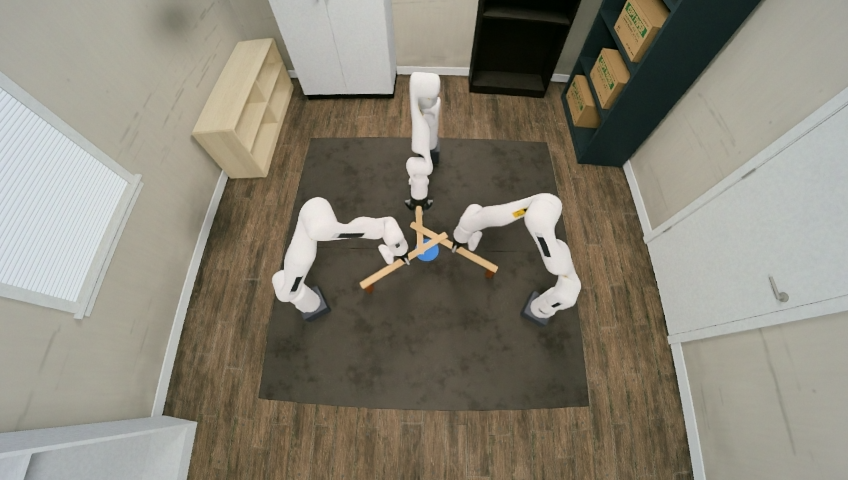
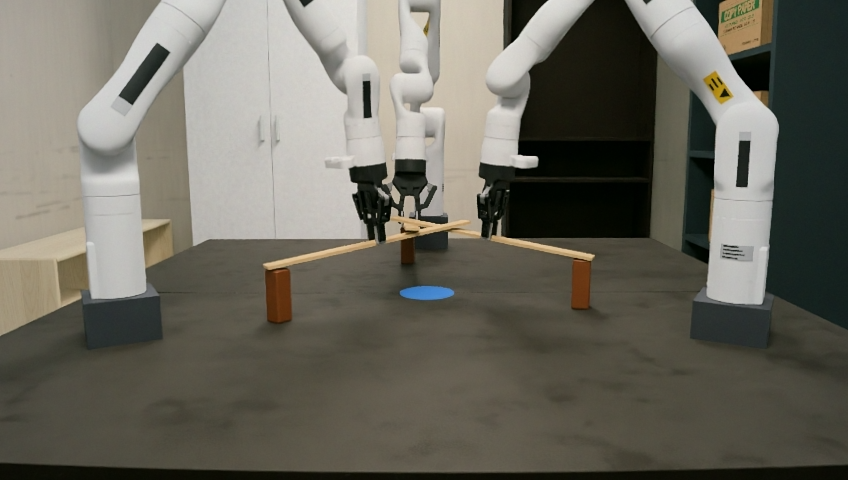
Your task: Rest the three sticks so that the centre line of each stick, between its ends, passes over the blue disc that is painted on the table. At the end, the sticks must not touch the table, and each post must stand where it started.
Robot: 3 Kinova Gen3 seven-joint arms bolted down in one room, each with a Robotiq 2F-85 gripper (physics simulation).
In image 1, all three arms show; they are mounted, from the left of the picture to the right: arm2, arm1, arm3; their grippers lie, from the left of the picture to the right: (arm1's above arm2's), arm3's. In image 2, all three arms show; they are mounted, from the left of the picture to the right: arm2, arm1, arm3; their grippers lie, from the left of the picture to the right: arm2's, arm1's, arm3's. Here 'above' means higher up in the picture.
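Observation:
Arm2's gripper point(image 1: 406, 258) point(image 2: 378, 239) is shut on the left stick point(image 1: 383, 274) point(image 2: 321, 253), whose outer end is at the top of the left post point(image 1: 369, 288) point(image 2: 278, 295). Arm3's gripper point(image 1: 455, 246) point(image 2: 487, 235) is shut on the right stick point(image 1: 476, 259) point(image 2: 535, 246), whose outer end is at the right post's top point(image 1: 489, 274) point(image 2: 580, 284). Arm1's gripper point(image 1: 418, 205) point(image 2: 410, 213) is shut on the back stick point(image 1: 419, 217), above the back post point(image 2: 407, 251). The sticks' inner parts cross near the blue disc point(image 1: 429, 253) point(image 2: 426, 292), off the table. Exact contacts are unclear.
The three arms surround the sticks on the dark table point(image 1: 428, 356) point(image 2: 428, 404). Arm2's base point(image 1: 316, 306) point(image 2: 121, 318) is at the left, arm3's base point(image 1: 533, 312) point(image 2: 730, 321) at the right. Arm1 stands at the back.

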